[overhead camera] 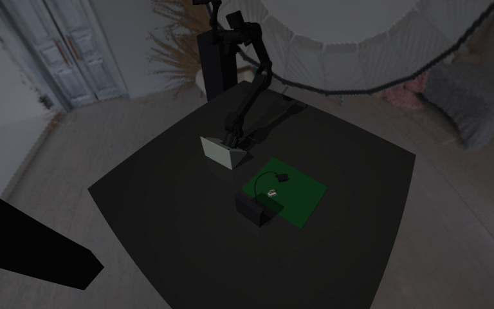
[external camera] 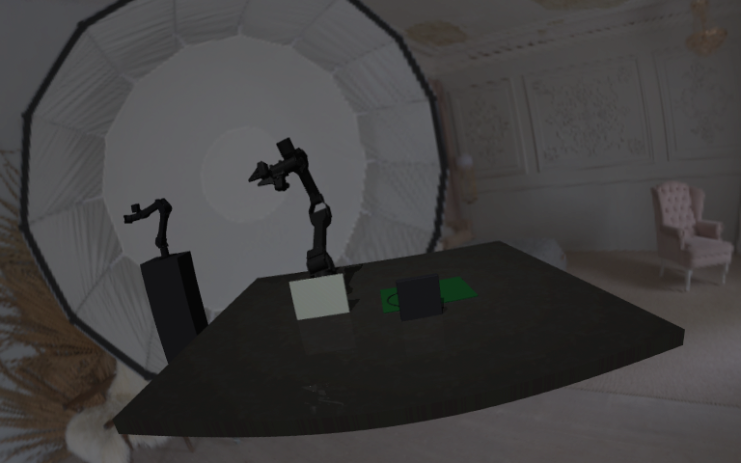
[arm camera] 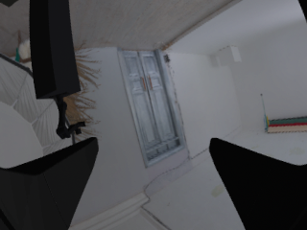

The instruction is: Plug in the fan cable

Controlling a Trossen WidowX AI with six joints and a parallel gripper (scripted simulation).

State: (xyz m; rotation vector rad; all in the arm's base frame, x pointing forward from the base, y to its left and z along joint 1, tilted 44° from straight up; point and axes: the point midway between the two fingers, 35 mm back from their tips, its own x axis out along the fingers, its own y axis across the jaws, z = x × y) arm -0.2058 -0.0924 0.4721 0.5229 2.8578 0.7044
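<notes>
My gripper tip is 510 mm short of the black plug, 460 mm above it and 270 mm to the left of it. The rest, counted from my gripper tip: fan box 500 mm to the right, 470 mm ahead, 410 mm below; green board 550 mm ahead, 490 mm below, 310 mm to the right.
</notes>
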